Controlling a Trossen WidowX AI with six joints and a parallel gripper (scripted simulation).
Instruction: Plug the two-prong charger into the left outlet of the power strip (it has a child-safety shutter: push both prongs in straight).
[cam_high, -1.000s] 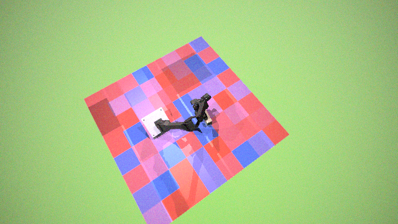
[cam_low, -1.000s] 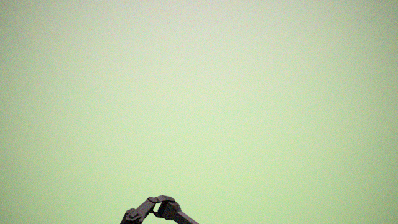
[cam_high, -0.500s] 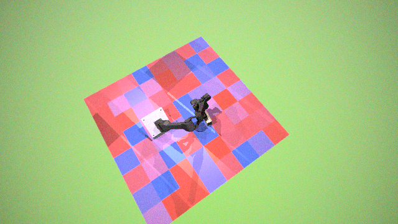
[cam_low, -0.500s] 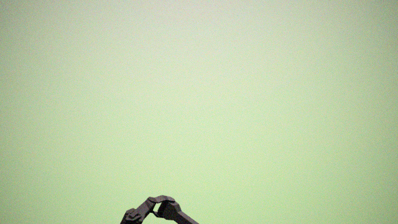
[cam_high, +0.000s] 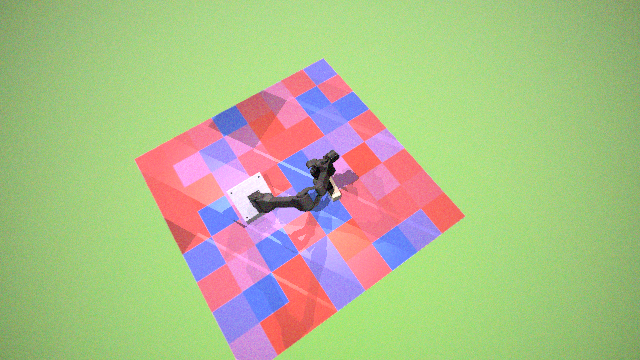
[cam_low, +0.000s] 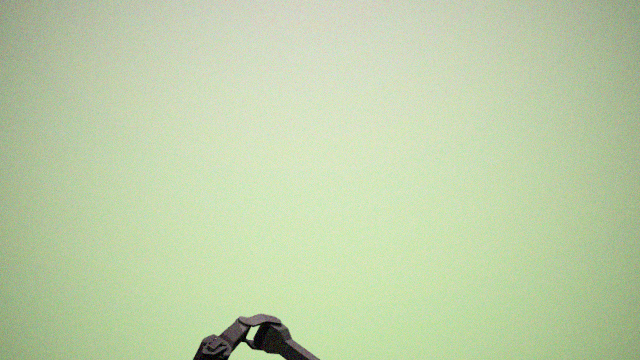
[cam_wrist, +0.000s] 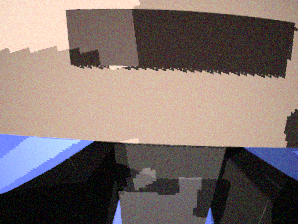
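Right now the grey charger is 20 mm ahead of my gripper tip and 10 mm above it.
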